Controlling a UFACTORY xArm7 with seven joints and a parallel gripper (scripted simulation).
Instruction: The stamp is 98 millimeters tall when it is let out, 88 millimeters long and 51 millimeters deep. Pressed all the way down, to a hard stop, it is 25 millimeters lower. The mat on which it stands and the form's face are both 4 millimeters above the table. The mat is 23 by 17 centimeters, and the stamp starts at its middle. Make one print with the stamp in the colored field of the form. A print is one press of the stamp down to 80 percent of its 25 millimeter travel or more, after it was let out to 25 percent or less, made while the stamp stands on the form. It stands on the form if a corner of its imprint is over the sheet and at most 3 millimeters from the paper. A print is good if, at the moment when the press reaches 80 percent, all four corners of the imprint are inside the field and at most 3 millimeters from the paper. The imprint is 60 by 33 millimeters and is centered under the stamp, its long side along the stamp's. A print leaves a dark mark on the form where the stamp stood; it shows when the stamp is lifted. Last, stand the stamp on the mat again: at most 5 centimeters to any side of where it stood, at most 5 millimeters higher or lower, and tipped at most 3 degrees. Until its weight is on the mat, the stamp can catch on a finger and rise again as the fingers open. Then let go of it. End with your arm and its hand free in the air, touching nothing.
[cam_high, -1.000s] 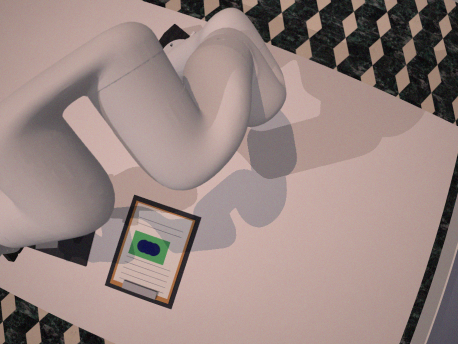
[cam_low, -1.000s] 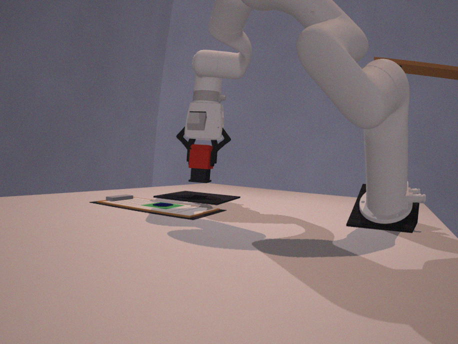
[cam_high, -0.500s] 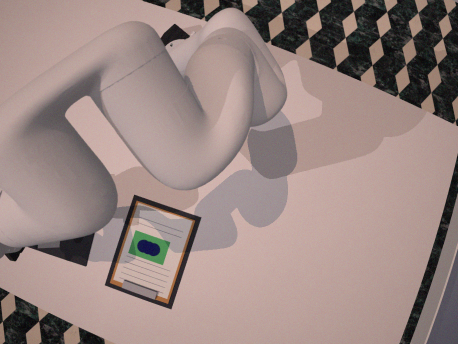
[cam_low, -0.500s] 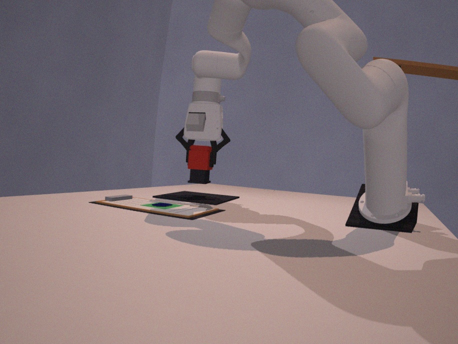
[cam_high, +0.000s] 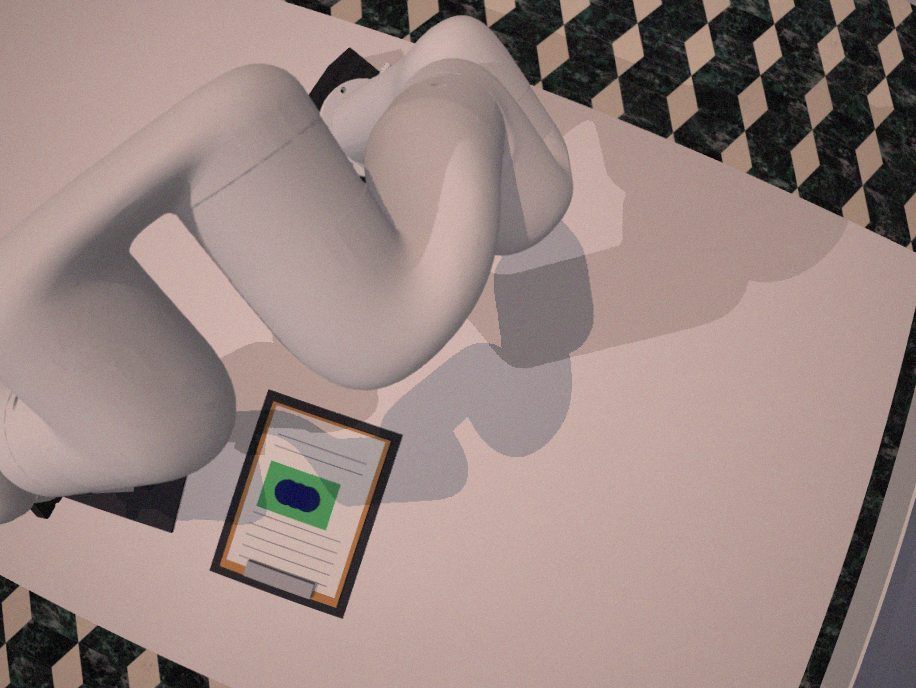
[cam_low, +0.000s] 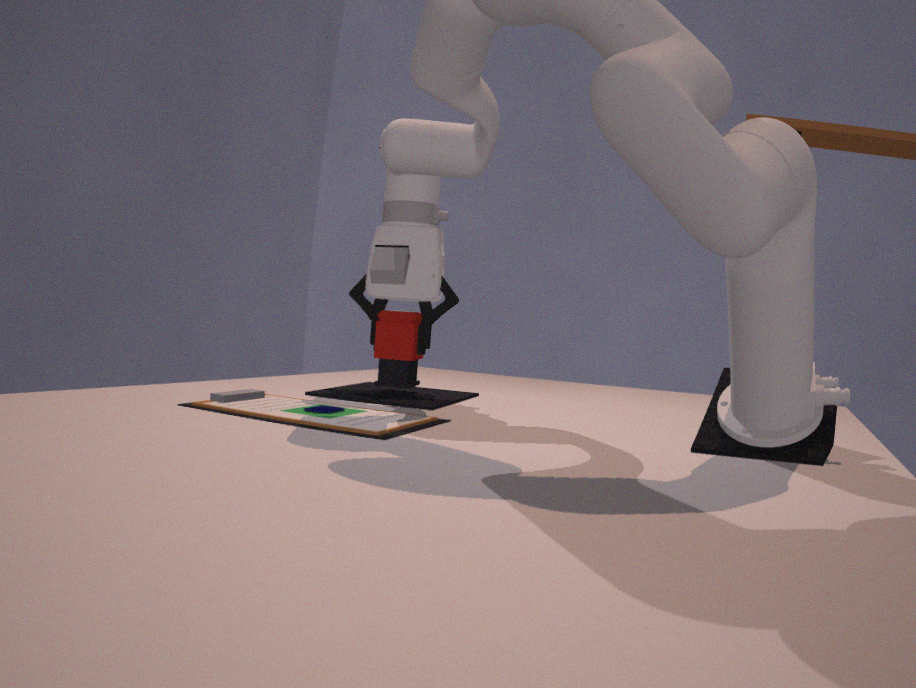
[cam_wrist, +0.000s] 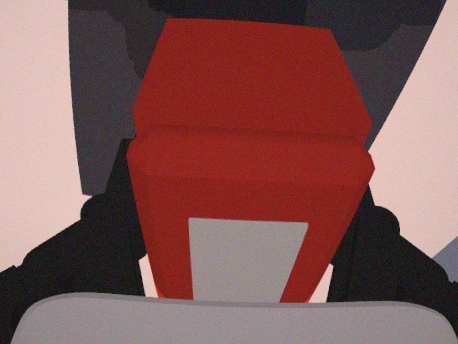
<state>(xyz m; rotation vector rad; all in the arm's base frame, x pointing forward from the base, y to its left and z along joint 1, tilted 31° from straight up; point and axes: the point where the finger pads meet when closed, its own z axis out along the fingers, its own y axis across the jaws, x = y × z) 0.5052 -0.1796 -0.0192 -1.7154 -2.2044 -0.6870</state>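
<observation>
Right now my hand is 7 cm above the dark mat. The rest, counted from my hand: clipboard: 27 cm to the left, 7 cm below, 2 cm behind; black stamp foot: 5 cm below; red stamp: 1 cm below.
</observation>
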